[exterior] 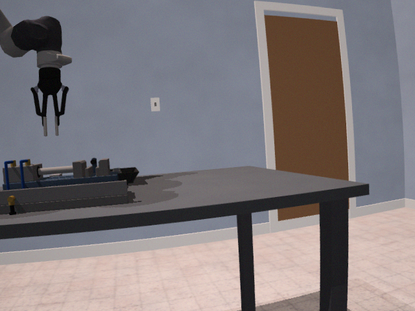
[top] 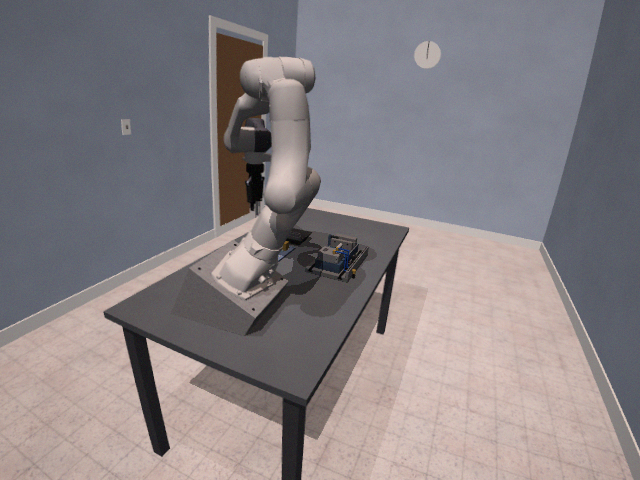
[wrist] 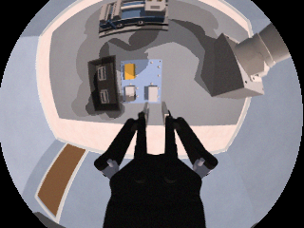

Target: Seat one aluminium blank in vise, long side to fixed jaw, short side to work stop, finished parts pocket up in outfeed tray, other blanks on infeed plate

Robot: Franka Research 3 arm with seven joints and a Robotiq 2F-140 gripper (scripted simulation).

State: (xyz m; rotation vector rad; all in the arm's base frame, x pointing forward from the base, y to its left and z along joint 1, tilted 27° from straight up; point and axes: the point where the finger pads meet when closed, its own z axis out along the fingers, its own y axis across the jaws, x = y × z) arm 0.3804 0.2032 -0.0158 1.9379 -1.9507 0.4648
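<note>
Now: hand 50 mm short of the blue infeed plate, 50 mm to the left of it and 210 mm above it. From my hand the other things lie so: work stop 150 mm ahead, 330 mm to the right, 120 mm below; then vise 70 mm ahead, 370 mm to the right, 170 mm below; then brass blank 90 mm ahead, 90 mm to the right, 190 mm below.
</note>
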